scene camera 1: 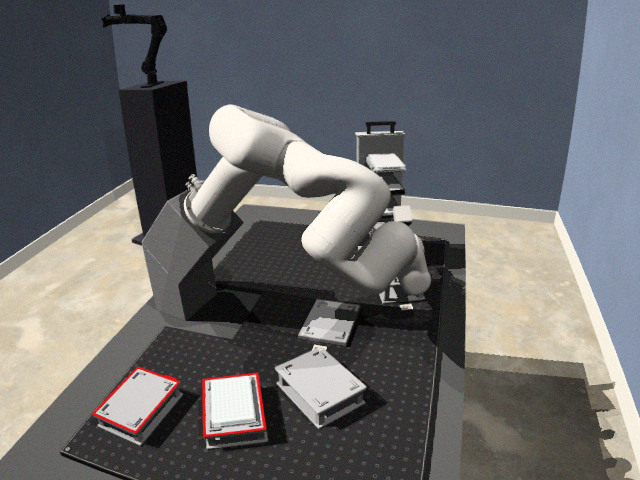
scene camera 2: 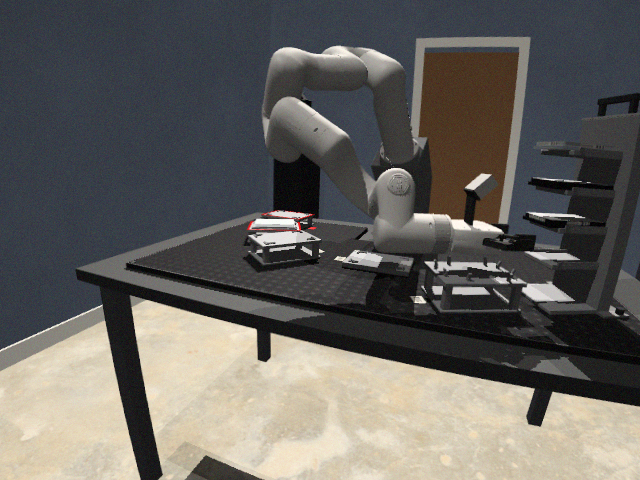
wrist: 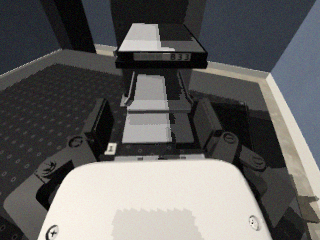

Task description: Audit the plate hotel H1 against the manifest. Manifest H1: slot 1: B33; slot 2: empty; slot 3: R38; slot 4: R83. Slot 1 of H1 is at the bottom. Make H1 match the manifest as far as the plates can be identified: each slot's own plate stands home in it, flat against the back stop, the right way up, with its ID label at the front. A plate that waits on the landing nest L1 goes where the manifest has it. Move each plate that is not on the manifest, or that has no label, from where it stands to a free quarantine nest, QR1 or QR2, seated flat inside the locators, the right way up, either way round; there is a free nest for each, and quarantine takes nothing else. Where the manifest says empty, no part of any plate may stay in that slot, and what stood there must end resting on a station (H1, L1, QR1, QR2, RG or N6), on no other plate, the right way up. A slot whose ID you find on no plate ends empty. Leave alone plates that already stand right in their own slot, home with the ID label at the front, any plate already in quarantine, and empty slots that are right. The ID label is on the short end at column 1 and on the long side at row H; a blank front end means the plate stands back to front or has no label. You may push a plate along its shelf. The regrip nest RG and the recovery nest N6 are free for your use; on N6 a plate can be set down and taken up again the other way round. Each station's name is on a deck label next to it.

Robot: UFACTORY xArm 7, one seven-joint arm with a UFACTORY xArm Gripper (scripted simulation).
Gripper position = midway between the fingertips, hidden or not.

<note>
In view: my gripper (scene camera 2: 520,236), a plate hotel H1 (scene camera 1: 393,144), a pinned regrip nest RG (scene camera 2: 488,275) and a shelf (scene camera 2: 549,259).
My gripper is seen too in the wrist view (wrist: 154,108).
</note>
